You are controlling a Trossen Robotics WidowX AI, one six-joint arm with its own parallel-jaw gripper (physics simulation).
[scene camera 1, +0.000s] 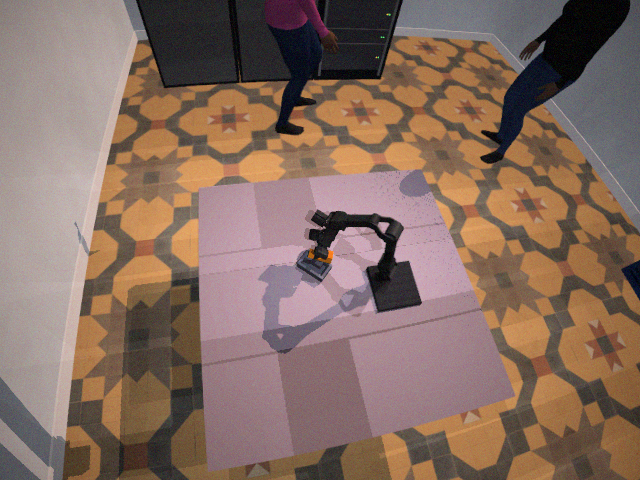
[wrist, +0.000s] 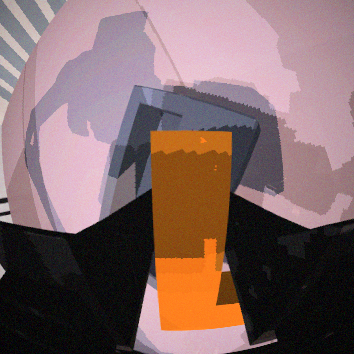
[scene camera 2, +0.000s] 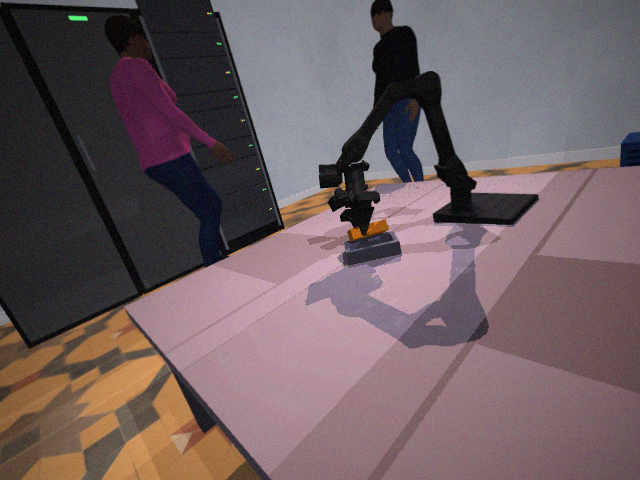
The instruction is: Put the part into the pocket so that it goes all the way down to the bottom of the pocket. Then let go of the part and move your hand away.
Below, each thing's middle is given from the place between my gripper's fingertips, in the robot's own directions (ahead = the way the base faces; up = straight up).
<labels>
Right now the orange part (wrist: 190,169) is 3 cm behind my hand and 1 cm to the left of it. The rest, counted from my hand: grey pocket block (wrist: 148,109) 1 cm ahead, 3 cm to the left, 3 cm below.
</labels>
